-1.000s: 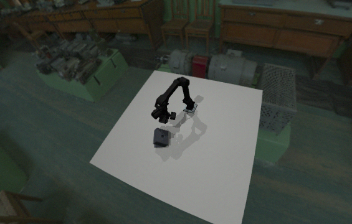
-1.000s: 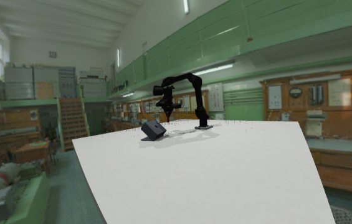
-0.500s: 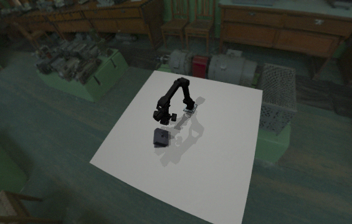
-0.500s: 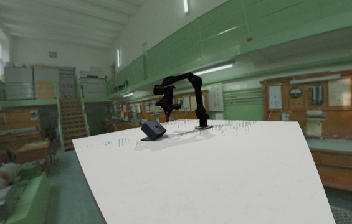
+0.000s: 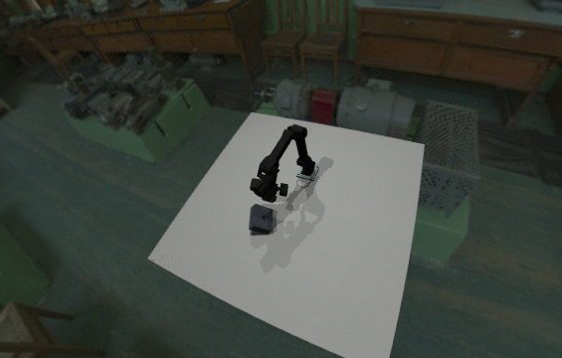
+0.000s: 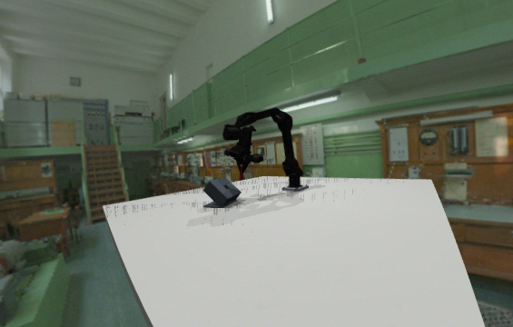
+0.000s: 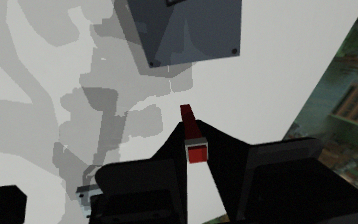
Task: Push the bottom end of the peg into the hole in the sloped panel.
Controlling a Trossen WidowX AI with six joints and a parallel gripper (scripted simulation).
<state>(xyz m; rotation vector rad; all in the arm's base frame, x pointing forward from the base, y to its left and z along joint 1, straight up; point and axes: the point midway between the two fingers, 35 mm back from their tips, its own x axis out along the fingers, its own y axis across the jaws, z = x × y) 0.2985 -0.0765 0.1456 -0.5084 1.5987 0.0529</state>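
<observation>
The sloped dark grey panel lies 12 cm ahead of my gripper tip, 1 cm to the left of it and 7 cm below it. From my gripper tip the other things lie so: red square peg: 2 cm above.
</observation>
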